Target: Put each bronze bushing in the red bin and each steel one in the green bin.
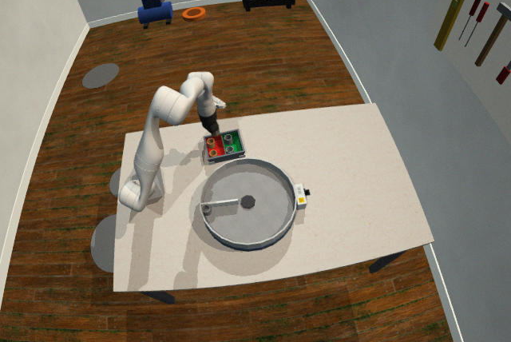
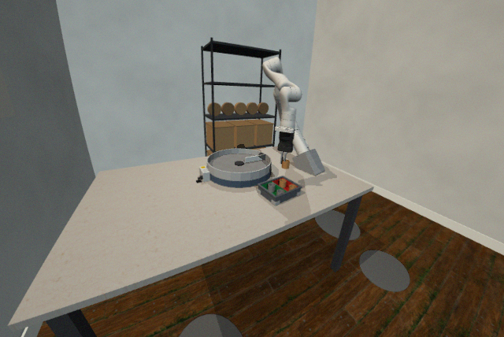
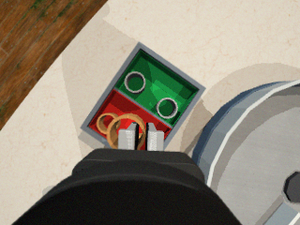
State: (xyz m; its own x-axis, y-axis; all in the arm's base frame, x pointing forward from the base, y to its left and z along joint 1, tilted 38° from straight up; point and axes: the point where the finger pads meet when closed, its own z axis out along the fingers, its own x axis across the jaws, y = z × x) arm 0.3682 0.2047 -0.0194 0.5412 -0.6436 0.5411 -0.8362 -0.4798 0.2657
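Now: the bin 20 mm ahead of my hand, 20 mm to the left of it and 160 mm below it. From my hand the other things lie so: grey turntable 70 mm ahead, 330 mm to the right, 130 mm below.
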